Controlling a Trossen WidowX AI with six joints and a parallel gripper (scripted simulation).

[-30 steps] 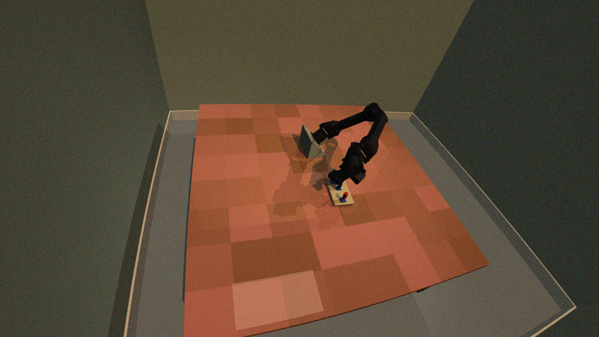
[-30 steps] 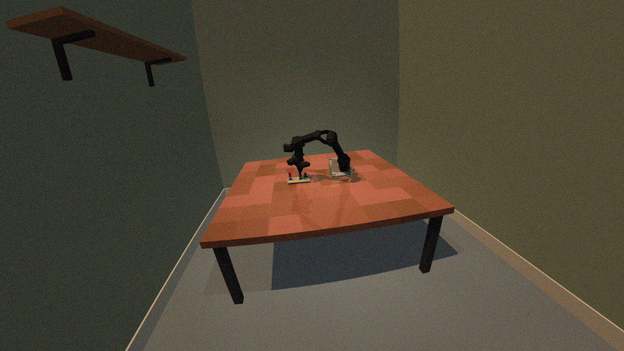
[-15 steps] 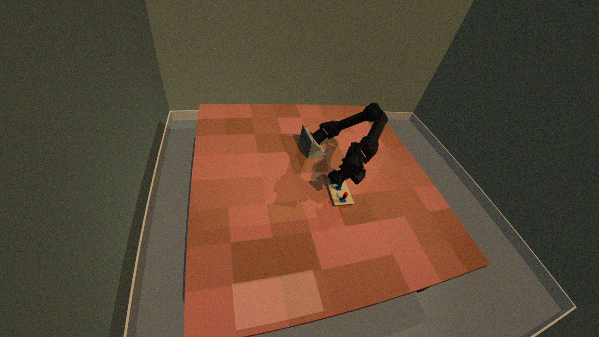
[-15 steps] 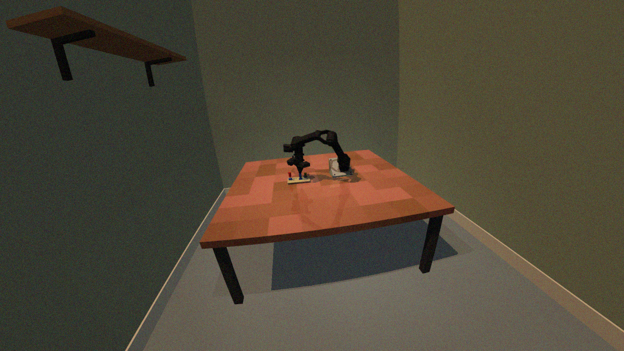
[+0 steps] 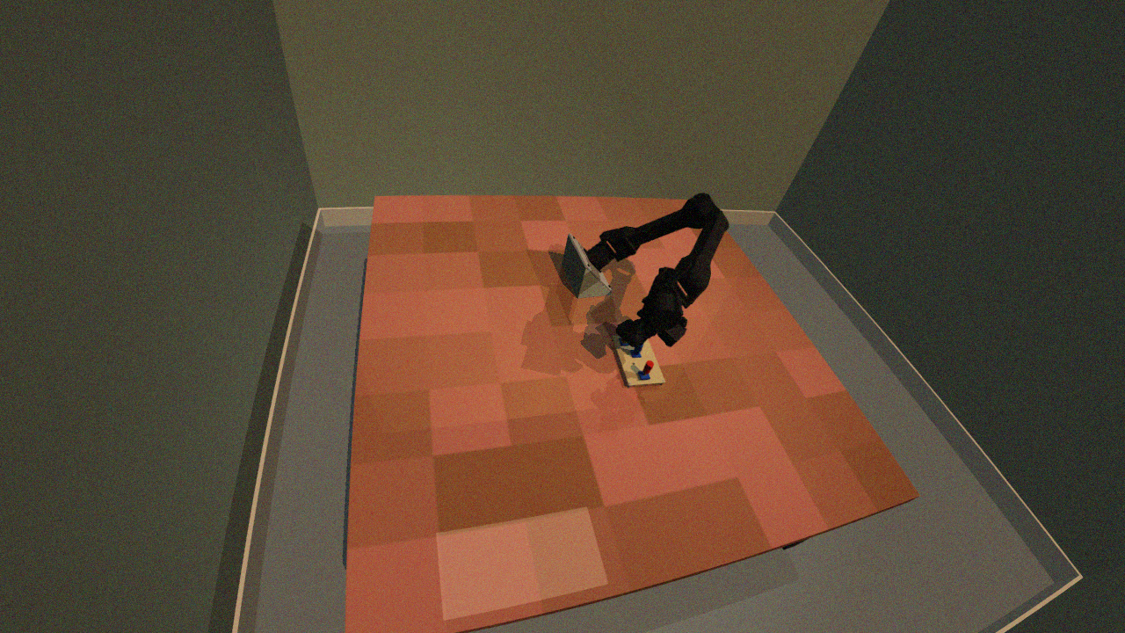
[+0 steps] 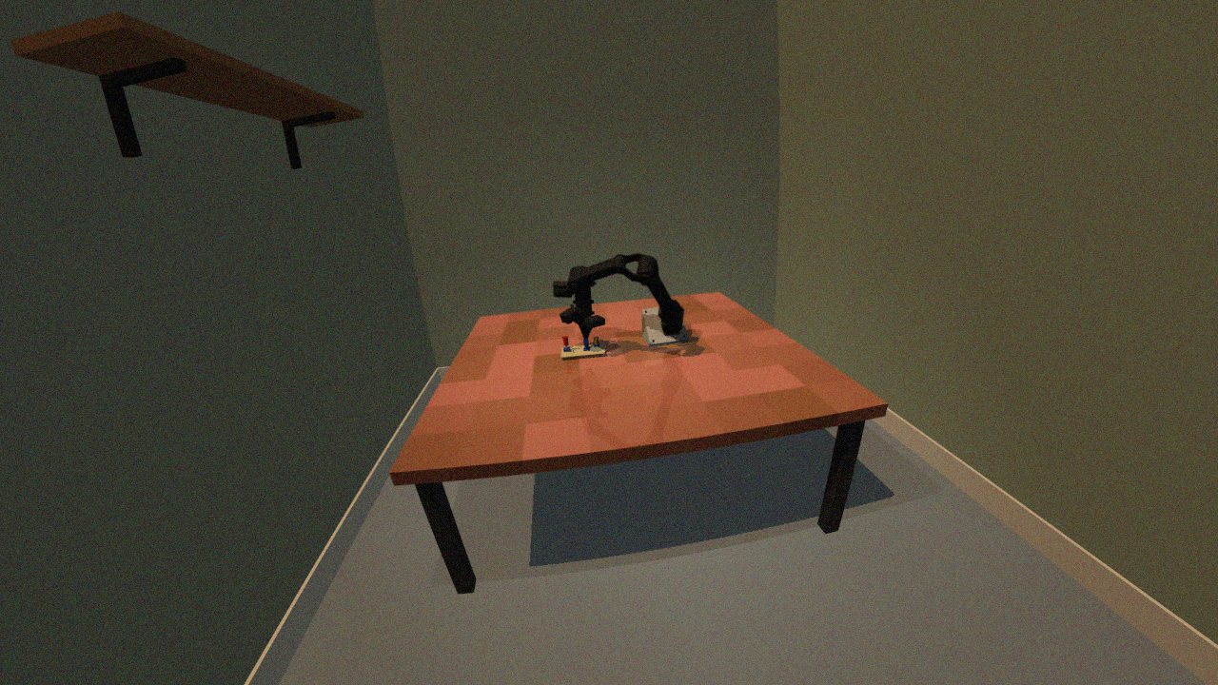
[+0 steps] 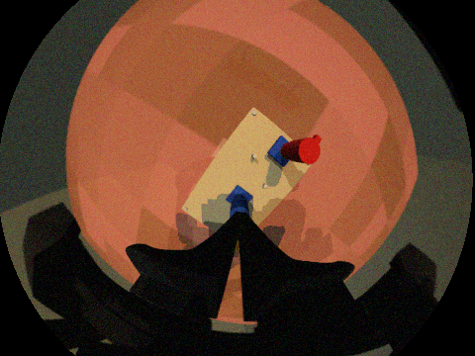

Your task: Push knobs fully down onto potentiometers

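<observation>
Now: the potentiometer knob 70 mm ahead of my gripper tip, 10 mm to the right of it and 10 mm below it.
</observation>
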